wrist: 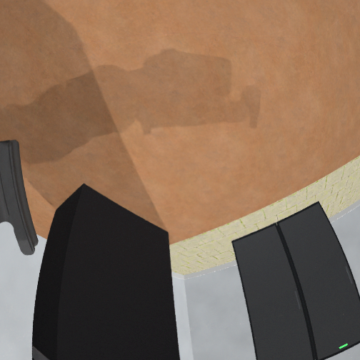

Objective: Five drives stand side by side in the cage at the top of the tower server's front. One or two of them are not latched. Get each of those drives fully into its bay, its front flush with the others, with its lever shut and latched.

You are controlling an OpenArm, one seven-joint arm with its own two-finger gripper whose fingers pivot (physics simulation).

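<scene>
One dark grey finger of my gripper [19, 215] shows at the left edge of the wrist view; the other finger is not visible. The gripper is open, with nothing seen at the visible finger. A large plain black box [112, 280], probably the tower server, stands at the lower left, to the right of that finger and apart from it in the picture. Two of its plain faces show, and it is cut off by the bottom edge. The cage, the five drives and their levers do not show, so their state cannot be told.
The view is turned roughly upside down. A brown table top [210, 165] fills the upper part, with the arm's shadow across it. Beyond its edge are a pale yellow tiled floor [210, 253], grey walls and a dark two-part cabinet [270, 295] with a green light at the lower right.
</scene>
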